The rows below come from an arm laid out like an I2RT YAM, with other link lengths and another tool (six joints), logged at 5 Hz.
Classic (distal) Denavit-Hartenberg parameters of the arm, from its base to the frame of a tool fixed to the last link. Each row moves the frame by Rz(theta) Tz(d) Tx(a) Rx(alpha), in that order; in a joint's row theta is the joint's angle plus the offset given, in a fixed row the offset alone. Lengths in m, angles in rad.
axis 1: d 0.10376  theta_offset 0  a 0.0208  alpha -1.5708
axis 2: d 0  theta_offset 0  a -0.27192  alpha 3.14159
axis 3: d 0  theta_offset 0.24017  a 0.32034  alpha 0
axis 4: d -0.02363  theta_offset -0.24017  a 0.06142  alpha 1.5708
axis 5: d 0.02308  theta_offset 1.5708  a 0  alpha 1.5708
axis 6: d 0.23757  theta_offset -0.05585  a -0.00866  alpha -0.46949
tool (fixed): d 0.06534  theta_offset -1.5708  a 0  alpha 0
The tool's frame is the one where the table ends.
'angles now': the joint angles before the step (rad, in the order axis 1, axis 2, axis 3, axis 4, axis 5, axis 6). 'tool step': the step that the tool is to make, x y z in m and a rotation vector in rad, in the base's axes. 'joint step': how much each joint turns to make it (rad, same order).
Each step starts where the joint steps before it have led.
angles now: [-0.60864 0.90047 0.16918 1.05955 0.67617 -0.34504]
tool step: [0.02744 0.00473 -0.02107 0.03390 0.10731 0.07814]
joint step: [-0.00001 0.00109 0.01716 -0.11564 -0.08433 -0.01335]
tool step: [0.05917 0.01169 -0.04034 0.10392 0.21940 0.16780]
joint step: [0.00114 0.05157 0.12590 -0.30283 -0.16975 -0.02366]
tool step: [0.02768 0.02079 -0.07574 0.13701 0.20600 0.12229]
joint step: [0.00154 0.11287 0.07094 -0.19840 -0.11900 -0.02060]
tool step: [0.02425 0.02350 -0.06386 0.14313 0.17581 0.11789]
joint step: [0.00229 0.16748 0.12552 -0.17854 -0.11444 -0.02364]
